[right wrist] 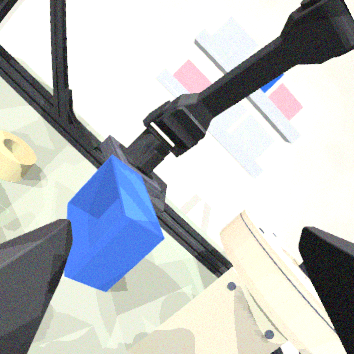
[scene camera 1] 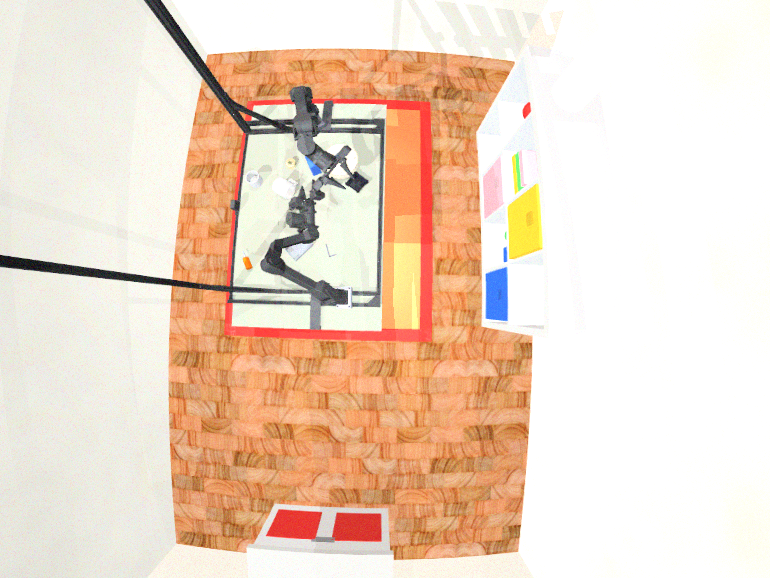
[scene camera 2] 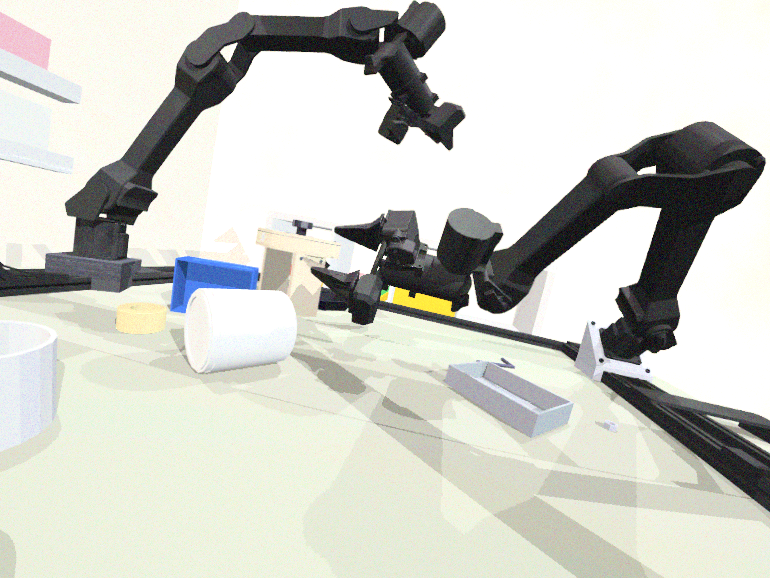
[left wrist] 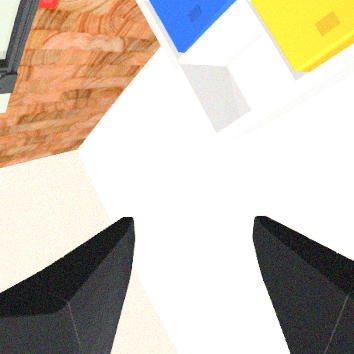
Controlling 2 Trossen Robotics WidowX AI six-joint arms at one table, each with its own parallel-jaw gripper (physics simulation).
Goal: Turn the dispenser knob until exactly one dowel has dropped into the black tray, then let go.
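Places are measured from the left arm's base along level axes (x left, y down, z back), in millimetres.
Pixels of known places: left gripper, between the fingertips: (scene camera 1: 350,184) (scene camera 2: 444,145) (left wrist: 193,226); right gripper, between the fingertips: (right wrist: 188,234) (scene camera 1: 307,182) (scene camera 2: 323,248); left arm's base, origin of its link: (right wrist: 134,161) (scene camera 2: 98,256); right arm's base, origin of its link: (scene camera 1: 343,297) (scene camera 2: 619,346).
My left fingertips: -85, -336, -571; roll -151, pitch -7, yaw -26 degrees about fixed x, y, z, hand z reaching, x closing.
Observation:
Ahead of a thing's pixels: the offset from my left fingertips to its top centre, as dx, dy, dz. "spot": to the spot under its first point.
The cream dispenser @(+69, +236, +242) (scene camera 1: 352,160) (scene camera 2: 301,243) (right wrist: 250,260) stands upright. Its black knob @(spot: +49, +222, +244) (scene camera 2: 302,227) shows on top in scene camera 2; in the right wrist view the right finger mostly hides it. The black tray @(+96, +358, +157) (scene camera 1: 357,181) (scene camera 2: 332,299) lies beside the dispenser; its inside is too dark to make out a dowel. My right gripper (scene camera 1: 310,187) (scene camera 2: 324,250) (right wrist: 188,234) is open and empty, its fingers pointing towards the dispenser but apart from the knob. My left gripper (scene camera 1: 348,179) (scene camera 2: 457,129) (left wrist: 193,226) is partly open and empty, high above the table.
A blue bin @(-34, +302, +372) (scene camera 1: 312,165) (scene camera 2: 214,283) (right wrist: 120,235) stands near the dispenser. A white cylinder @(spot: -263, +328, +324) (scene camera 2: 248,326), a yellow ring @(-128, +357, +443) (scene camera 2: 141,318) and a white cup @(spot: -346, +347, +442) (scene camera 2: 24,385) are at the left. A grey tray @(-319, +358, +38) (scene camera 2: 510,398) is at the right. The left forearm crosses above the blue bin.

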